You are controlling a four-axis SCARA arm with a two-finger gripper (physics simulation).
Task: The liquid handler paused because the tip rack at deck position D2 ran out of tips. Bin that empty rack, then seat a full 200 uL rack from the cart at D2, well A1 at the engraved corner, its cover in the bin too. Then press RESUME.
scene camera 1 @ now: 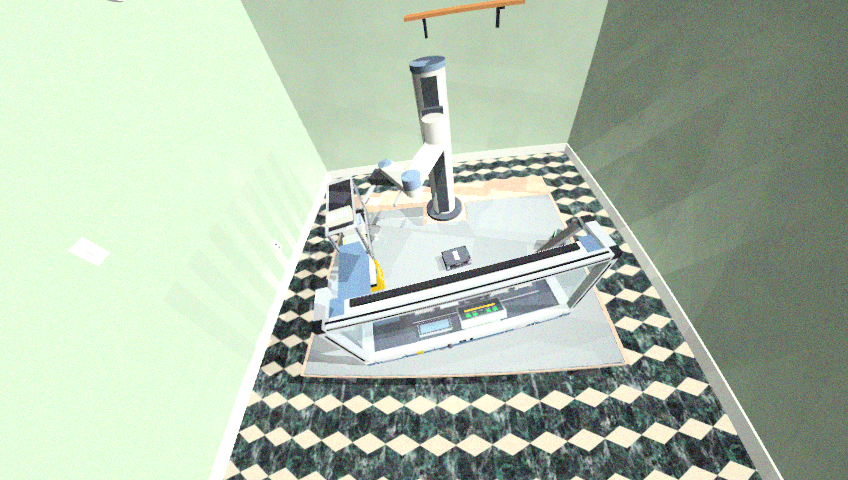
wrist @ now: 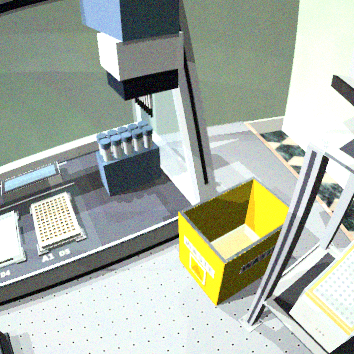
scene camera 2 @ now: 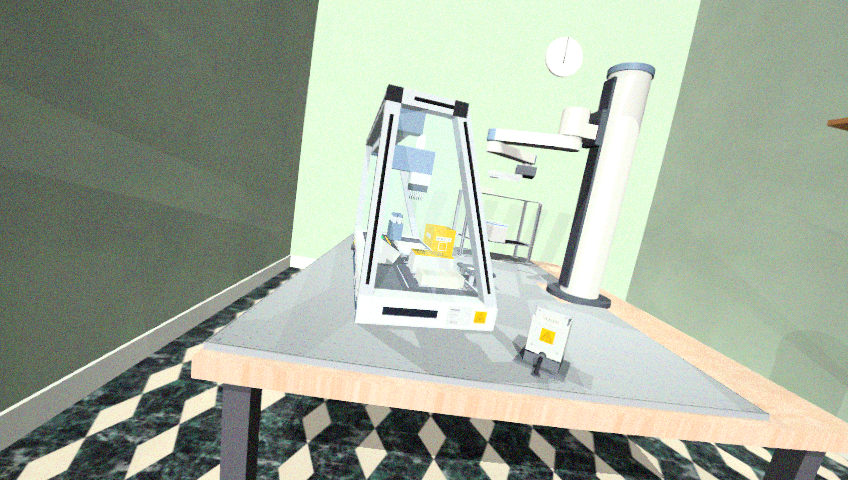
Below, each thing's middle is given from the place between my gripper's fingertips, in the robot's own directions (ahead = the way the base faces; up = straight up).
Scene:
I see the yellow waste bin (wrist: 250,201) 370 mm below my hand, 170 mm ahead of it and 160 mm to the right of it.

